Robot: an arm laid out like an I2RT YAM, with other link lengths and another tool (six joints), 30 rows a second.
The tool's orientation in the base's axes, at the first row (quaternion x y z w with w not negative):
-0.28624, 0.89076, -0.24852, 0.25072
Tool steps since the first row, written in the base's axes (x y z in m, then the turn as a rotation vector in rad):
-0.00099, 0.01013, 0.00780, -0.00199, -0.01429, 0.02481
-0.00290, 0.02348, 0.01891, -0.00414, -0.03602, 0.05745
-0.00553, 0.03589, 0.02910, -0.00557, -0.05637, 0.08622
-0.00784, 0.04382, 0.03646, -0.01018, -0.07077, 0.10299
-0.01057, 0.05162, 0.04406, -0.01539, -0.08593, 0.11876
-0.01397, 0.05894, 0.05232, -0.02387, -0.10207, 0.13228
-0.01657, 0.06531, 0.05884, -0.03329, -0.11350, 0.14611
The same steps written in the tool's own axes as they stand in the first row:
-0.00810, 0.00303, -0.00947, 0.00293, -0.02396, -0.01552
-0.01860, 0.00676, -0.02293, 0.00831, -0.05775, -0.03479
-0.02770, 0.01065, -0.03584, 0.01348, -0.08857, -0.05114
-0.03333, 0.01287, -0.04510, 0.02079, -0.10689, -0.06214
-0.03866, 0.01503, -0.05475, 0.02931, -0.12493, -0.07251
-0.04340, 0.01671, -0.06514, 0.04146, -0.14109, -0.08283
-0.04758, 0.01843, -0.07347, 0.05120, -0.15371, -0.09534

